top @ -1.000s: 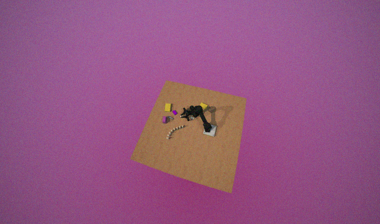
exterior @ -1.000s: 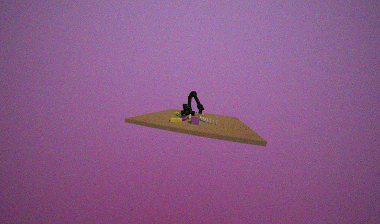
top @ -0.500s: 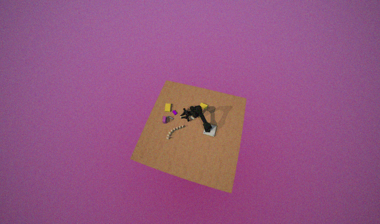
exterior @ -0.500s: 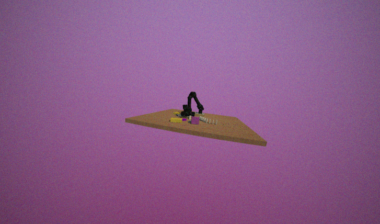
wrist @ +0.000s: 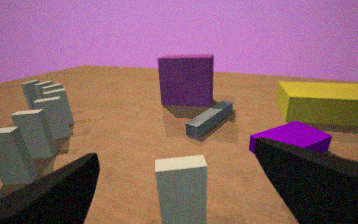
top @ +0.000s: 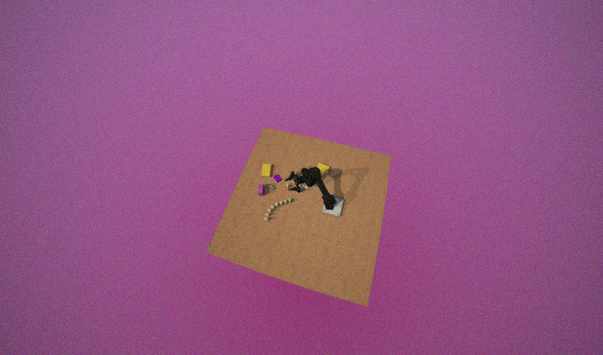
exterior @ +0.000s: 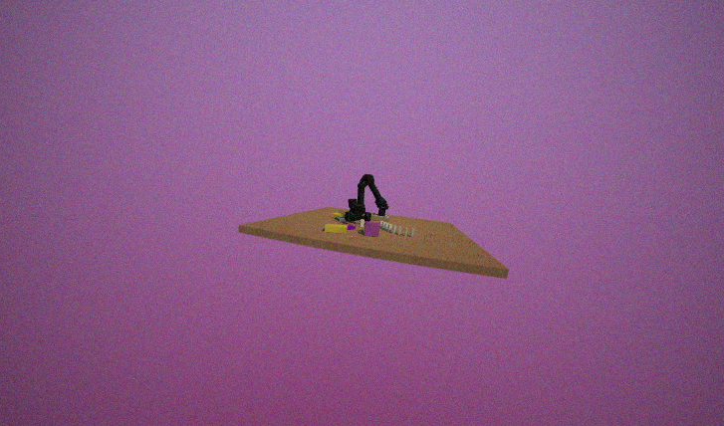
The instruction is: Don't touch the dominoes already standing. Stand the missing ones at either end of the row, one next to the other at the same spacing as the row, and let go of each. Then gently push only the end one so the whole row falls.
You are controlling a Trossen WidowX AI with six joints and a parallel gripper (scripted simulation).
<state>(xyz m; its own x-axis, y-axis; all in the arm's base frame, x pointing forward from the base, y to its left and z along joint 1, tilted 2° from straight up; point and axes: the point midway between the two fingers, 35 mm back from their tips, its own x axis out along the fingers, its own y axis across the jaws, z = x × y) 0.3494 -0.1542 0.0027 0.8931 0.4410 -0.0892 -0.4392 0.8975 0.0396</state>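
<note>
Right now the small grey bar is 15 cm ahead of my gripper tip, 1 cm to the left of it and 4 cm below it. Round my gripper tip: purple block: 21 cm ahead, 6 cm to the left, 1 cm below.
</note>
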